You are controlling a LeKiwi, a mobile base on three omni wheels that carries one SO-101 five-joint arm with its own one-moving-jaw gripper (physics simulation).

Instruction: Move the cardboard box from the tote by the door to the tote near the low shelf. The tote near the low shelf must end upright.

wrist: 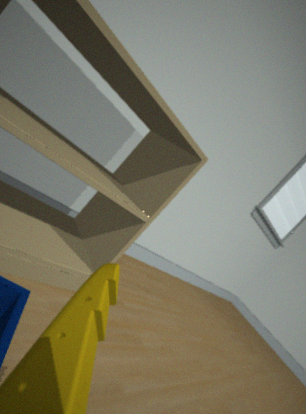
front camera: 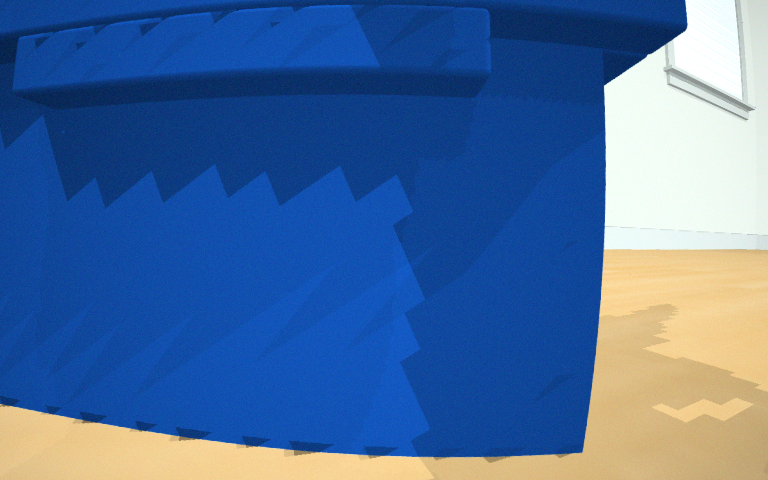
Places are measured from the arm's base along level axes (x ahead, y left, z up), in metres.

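Pixels of known places: end effector, tool point: (wrist: pixel 118 278).
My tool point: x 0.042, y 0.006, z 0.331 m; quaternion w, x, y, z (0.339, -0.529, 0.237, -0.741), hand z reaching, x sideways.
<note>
Behind a point stands the place of what it marks.
The blue tote near the low shelf (front camera: pixel 254 271) {y 0.031, x 0.127, z -0.045 m} (wrist: pixel 16 295) {y -0.049, x 0.396, z 0.020 m} stands upright, very close in the front view, with its rim and handle ledge across the top. In the wrist view a corner of it shows at the lower left edge. The low shelf (wrist: pixel 65 156) {y 0.040, x 0.602, z 0.255 m} fills the upper left of the wrist view. My gripper (wrist: pixel 111 276) is open: its one notched yellow jaw shows, pointing up towards the shelf's lower corner, to the right of the tote's corner, with no object held. The cardboard box and the tote by the door do not show in either view now.
Wooden floor (front camera: pixel 679 283) {y -0.352, x 0.426, z -0.089 m} (wrist: pixel 165 340) {y -0.676, x 0.655, z -0.090 m} lies right of the tote and below the shelf. A pale wall (front camera: pixel 679 169) {y -1.351, x 1.527, z 0.282 m} (wrist: pixel 210 75) {y -0.213, x 1.106, z 0.885 m} with a window (front camera: pixel 707 39) {y -1.666, x 1.637, z 1.019 m} (wrist: pixel 287 210) {y -1.682, x 1.643, z 0.954 m} stands behind. A jagged shadow lies on the floor at the right of the front view.
</note>
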